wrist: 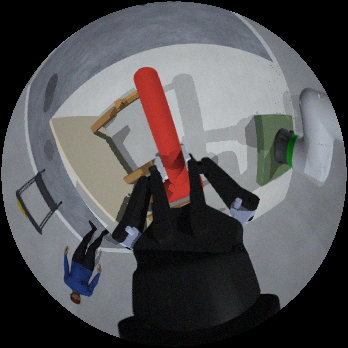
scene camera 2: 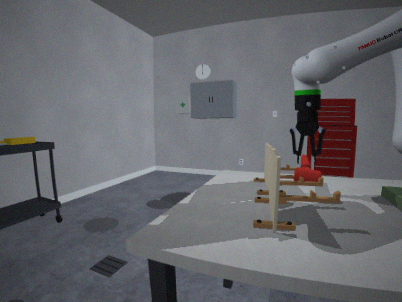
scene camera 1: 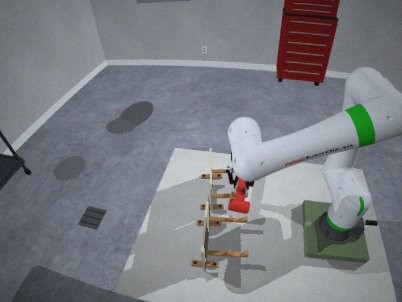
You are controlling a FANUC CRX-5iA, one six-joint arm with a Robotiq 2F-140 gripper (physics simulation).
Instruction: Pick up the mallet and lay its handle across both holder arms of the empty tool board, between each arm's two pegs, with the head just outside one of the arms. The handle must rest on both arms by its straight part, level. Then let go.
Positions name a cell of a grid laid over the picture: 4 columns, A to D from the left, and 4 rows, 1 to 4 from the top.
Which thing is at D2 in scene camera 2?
The gripper.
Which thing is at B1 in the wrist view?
A red mallet.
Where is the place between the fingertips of the gripper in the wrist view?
At B2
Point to a tool board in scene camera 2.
At C3
